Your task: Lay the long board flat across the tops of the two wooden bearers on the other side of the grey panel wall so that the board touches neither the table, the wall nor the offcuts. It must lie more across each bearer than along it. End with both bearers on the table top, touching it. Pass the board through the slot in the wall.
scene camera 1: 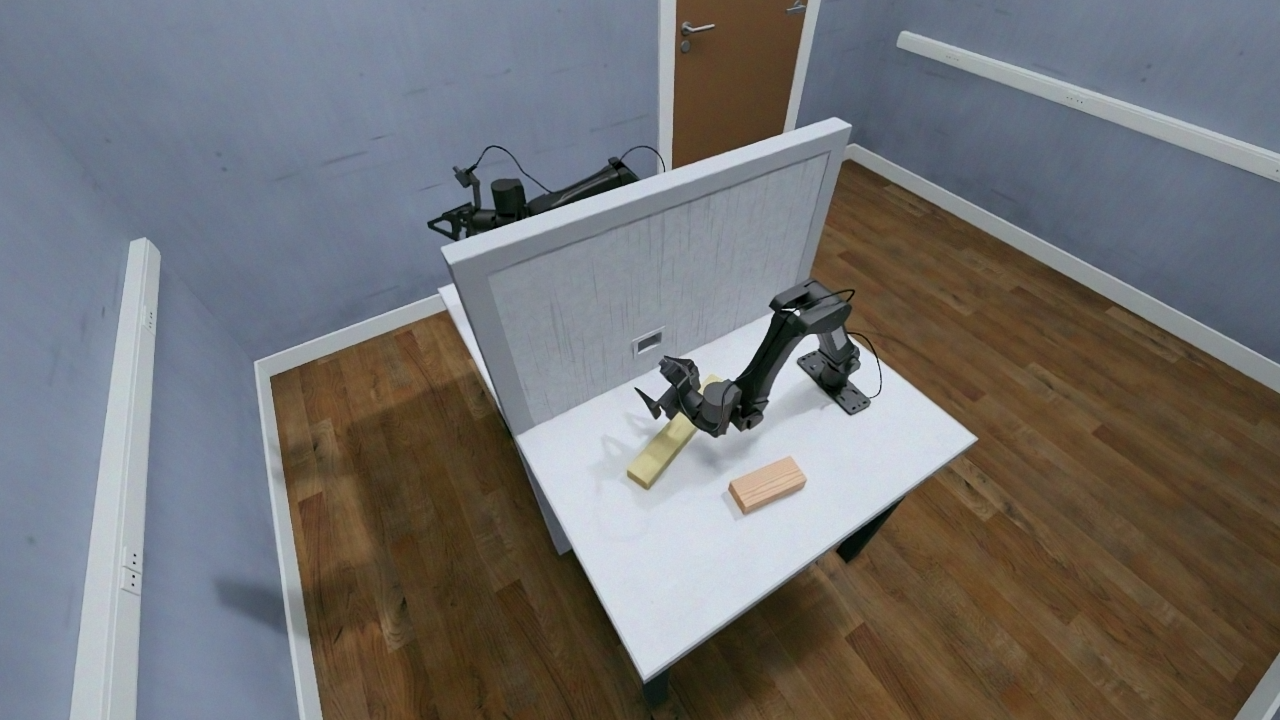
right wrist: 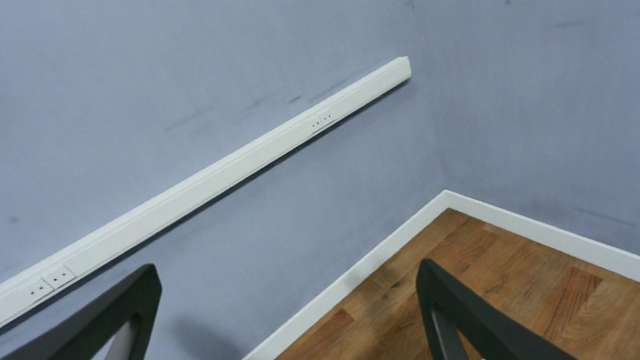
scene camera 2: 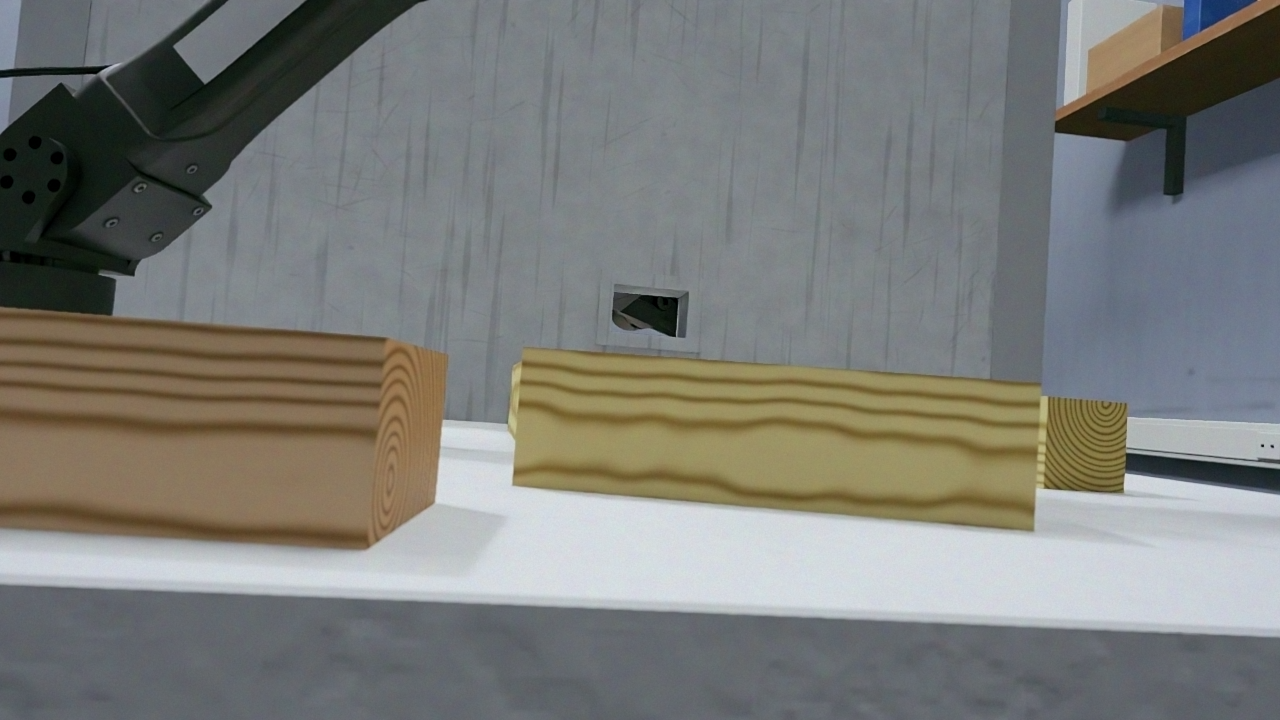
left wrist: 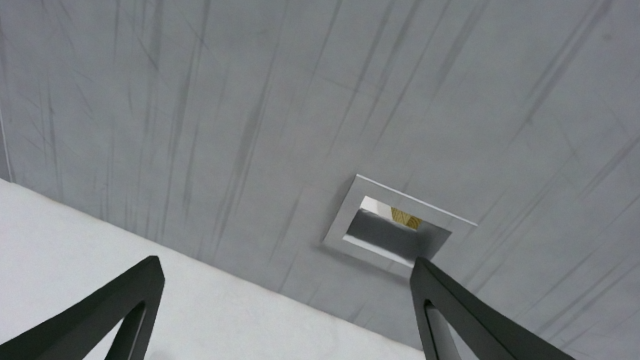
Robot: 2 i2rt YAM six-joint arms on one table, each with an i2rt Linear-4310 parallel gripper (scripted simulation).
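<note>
Left gripper (scene camera 2: 692, 295) and (left wrist: 290, 268); right gripper (scene camera 1: 435, 220) and (right wrist: 292, 272). A long pale board (scene camera 1: 648, 466) is visible; the board is out of frame in the left wrist view and out of frame in the right wrist view. Also visible: a brown offcut (scene camera 1: 758, 488) and a pale wooden bearer (scene camera 2: 1082, 444).
</note>
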